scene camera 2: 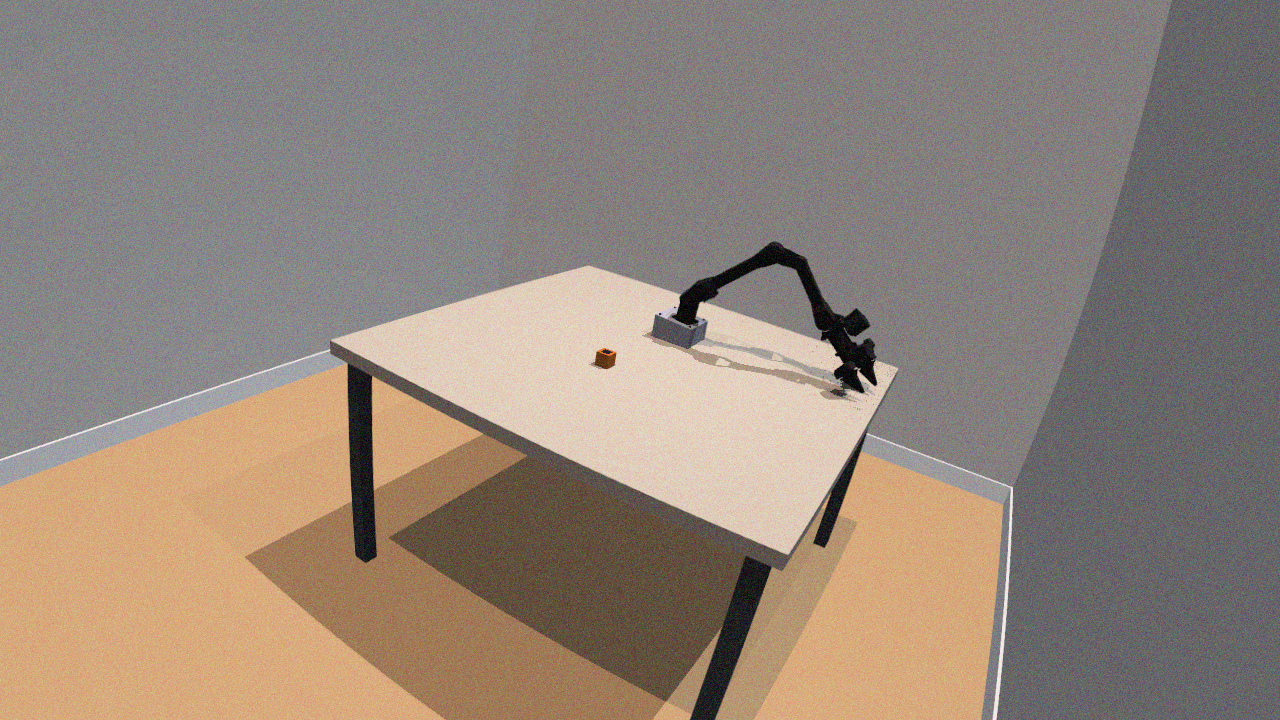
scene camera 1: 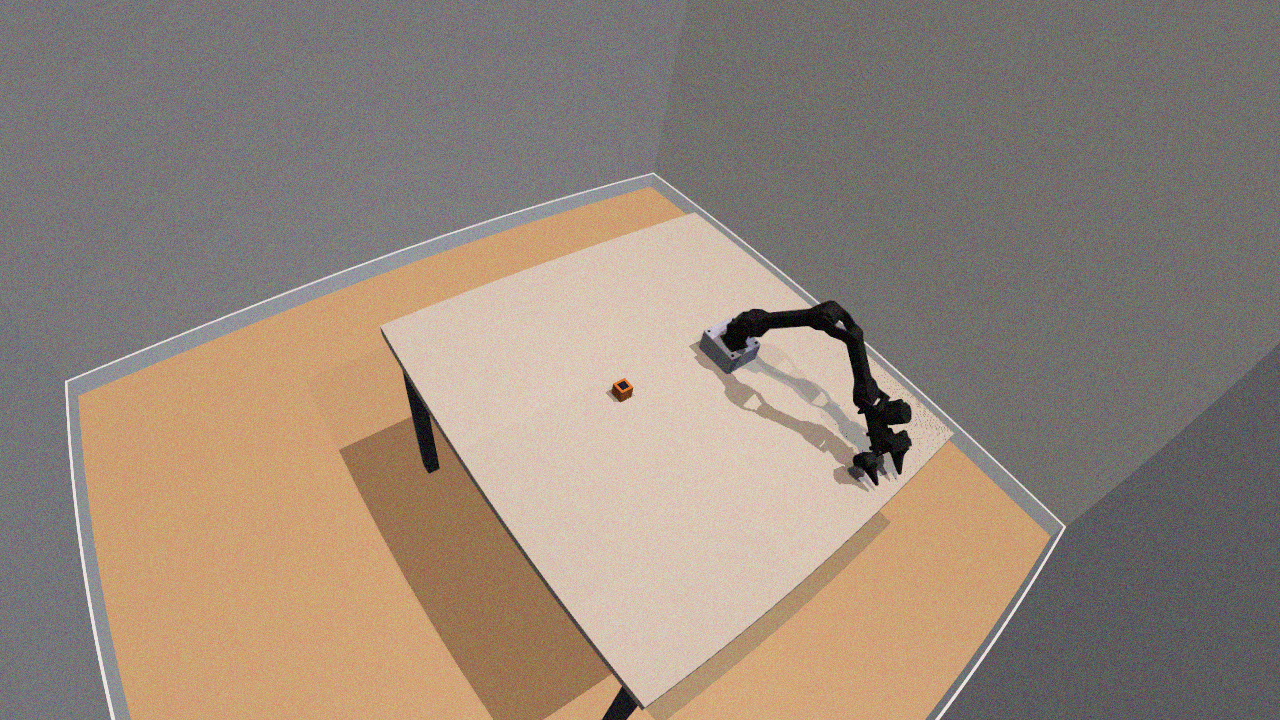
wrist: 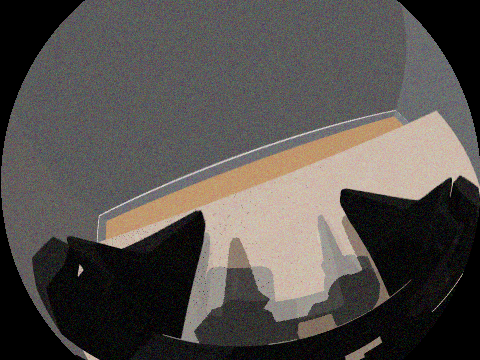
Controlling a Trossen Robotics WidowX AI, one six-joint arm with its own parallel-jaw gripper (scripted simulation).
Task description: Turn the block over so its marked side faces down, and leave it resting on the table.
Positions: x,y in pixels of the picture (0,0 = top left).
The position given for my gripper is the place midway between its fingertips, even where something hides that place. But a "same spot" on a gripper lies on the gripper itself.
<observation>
My gripper shows in scene camera 2 (869,389), in scene camera 1 and in the wrist view. One and the same spot on my gripper: (scene camera 1: 898,457) is (wrist: 161,268).
</observation>
